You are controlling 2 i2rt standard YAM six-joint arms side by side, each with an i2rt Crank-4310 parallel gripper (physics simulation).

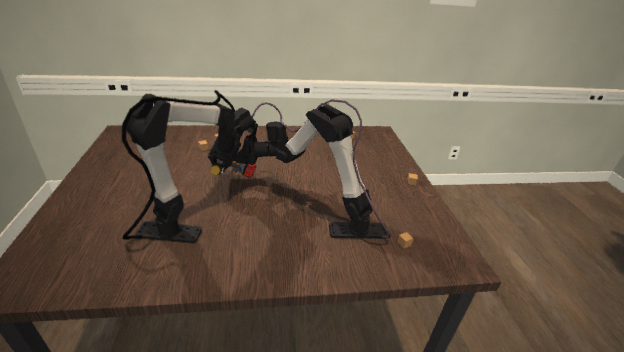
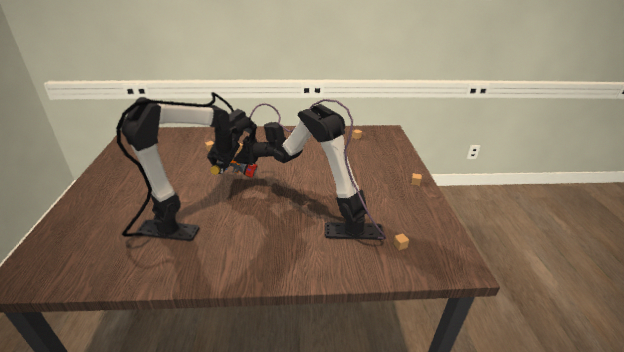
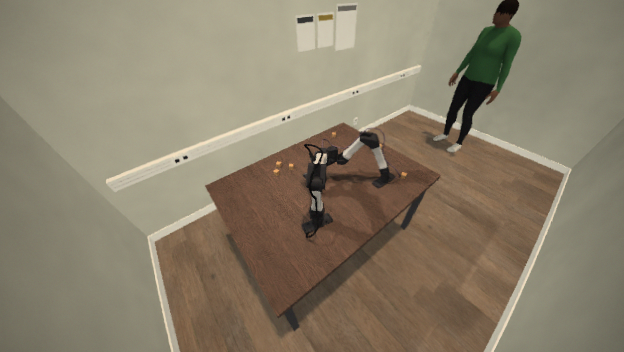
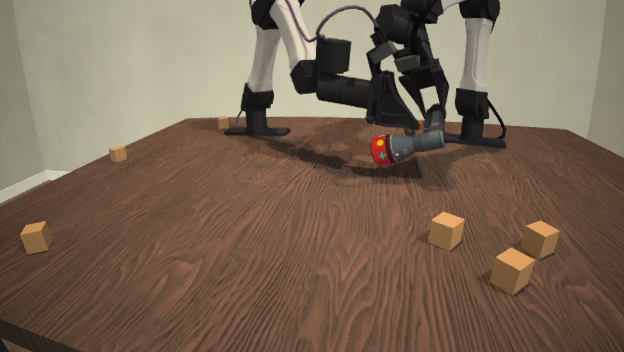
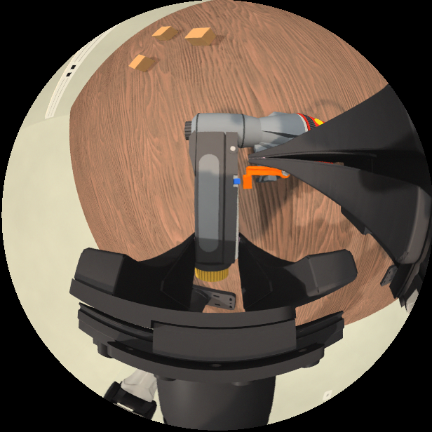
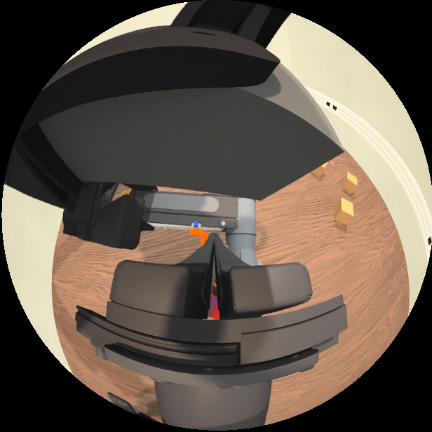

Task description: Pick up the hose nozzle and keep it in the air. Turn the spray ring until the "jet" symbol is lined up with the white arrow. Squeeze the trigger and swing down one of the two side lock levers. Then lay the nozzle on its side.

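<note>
The grey hose nozzle is held just above the table, barrel roughly level. My left gripper is shut on its handle, across the yellow-ended lower part. The red spray ring shows a yellow dot and a teal cross; whether "jet" meets the white arrow cannot be told. An orange lever has its hooked end beside a small blue tab on the handle. My right gripper is shut and empty, its tips beside the barrel and lever.
Several wooden cubes lie on the table, including a close group and cubes at the right. The two arms cross closely over the nozzle. A person stands beyond the table.
</note>
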